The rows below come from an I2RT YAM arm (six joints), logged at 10 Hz.
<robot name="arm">
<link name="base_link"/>
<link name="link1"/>
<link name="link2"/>
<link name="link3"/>
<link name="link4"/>
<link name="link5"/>
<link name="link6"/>
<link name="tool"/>
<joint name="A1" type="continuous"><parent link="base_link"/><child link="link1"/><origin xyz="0 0 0.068"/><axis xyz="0 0 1"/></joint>
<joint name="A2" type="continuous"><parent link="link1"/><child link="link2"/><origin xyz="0.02 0.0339 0.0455"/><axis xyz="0 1 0"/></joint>
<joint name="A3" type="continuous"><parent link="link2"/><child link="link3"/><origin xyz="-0.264 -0.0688 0"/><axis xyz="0 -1 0"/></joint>
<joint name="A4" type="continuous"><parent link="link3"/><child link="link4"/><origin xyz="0.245 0.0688 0.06"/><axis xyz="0 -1 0"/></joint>
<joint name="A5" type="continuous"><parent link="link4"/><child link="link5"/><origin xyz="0.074 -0.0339 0.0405"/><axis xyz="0 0 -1"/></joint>
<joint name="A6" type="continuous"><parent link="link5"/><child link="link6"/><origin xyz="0.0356 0 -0.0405"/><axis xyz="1 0 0"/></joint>
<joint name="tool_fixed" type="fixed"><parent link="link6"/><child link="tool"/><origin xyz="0 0 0" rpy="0 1.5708 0"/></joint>
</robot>
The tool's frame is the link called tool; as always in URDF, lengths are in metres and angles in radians. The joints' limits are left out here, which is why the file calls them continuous.
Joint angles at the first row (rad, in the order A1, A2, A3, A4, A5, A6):
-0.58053 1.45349 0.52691 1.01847 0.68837 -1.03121
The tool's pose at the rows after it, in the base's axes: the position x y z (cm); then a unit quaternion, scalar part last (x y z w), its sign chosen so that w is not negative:
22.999 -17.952 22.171 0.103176 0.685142 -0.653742 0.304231
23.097 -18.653 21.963 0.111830 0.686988 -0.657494 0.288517
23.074 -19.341 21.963 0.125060 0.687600 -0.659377 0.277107
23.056 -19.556 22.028 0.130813 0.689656 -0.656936 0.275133
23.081 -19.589 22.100 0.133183 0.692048 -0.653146 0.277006
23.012 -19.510 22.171 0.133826 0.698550 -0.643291 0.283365
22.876 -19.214 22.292 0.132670 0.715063 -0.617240 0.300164
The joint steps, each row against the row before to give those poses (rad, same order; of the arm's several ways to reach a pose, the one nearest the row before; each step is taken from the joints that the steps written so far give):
-0.00356 0.02109 0.02116 -0.03981 0.01157 0.01183
-0.01631 0.02557 0.01773 -0.00303 0.01789 -0.00370
-0.01790 0.01470 0.01874 -0.01415 0.01649 0.00915
-0.00590 -0.00076 0.00857 -0.02088 0.00302 0.01401
-0.00060 -0.00436 0.00507 -0.02006 -0.00237 0.01434
-0.00056 -0.01545 0.00199 -0.04207 -0.01524 0.02930
0.00140 -0.03629 0.00350 -0.09837 -0.04342 0.06807

